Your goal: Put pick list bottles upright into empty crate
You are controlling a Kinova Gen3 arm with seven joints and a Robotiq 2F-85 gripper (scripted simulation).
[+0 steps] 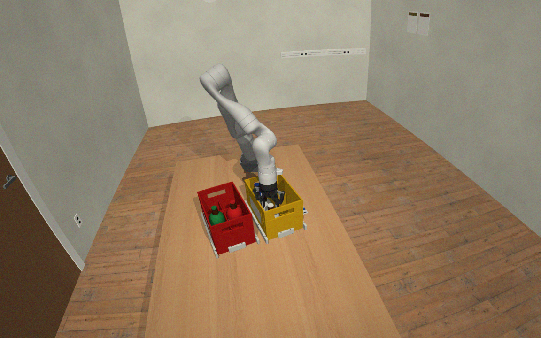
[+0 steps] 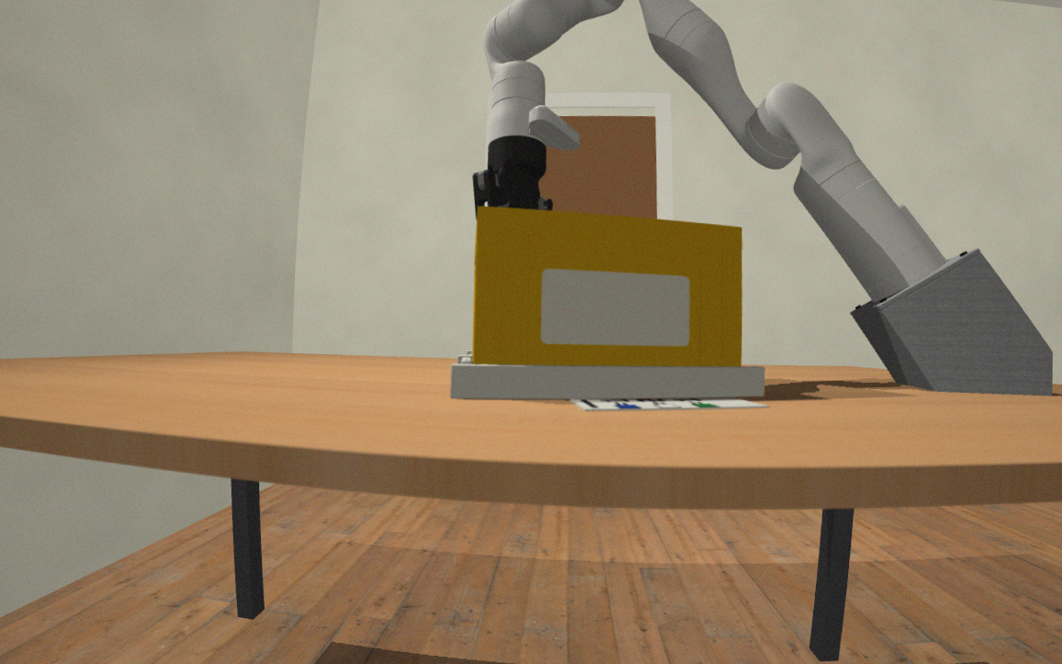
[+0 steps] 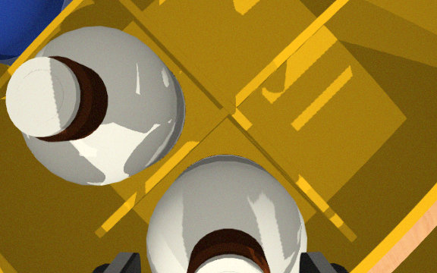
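My hand is 24 cm to the left of the green bottle, 7 cm past it and 7 cm above it. Also, from my hand: yellow crate: 9 cm behind, 7 cm below, 4 cm to the left; then red bottle: 16 cm to the right, 8 cm behind, 7 cm below; then blue bottle: 17 cm behind, 7 cm below, 2 cm to the right.
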